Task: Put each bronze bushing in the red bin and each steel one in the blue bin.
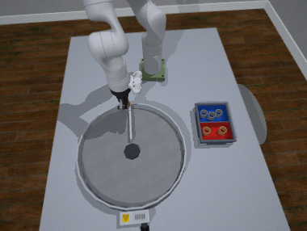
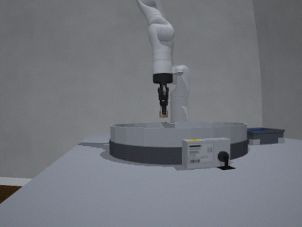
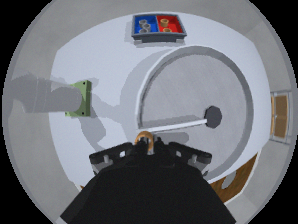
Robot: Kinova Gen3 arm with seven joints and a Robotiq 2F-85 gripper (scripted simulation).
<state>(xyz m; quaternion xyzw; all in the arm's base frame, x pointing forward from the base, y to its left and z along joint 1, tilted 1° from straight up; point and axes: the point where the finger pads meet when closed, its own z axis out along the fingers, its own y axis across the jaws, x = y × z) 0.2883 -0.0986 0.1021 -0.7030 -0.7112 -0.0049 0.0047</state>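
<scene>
My hand is 380 mm to the right of the bin, 100 mm above it and 30 mm short of it. From my hand the other things lie so: round grey turntable: 170 mm ahead, 70 mm below, 40 mm to the left.
</scene>
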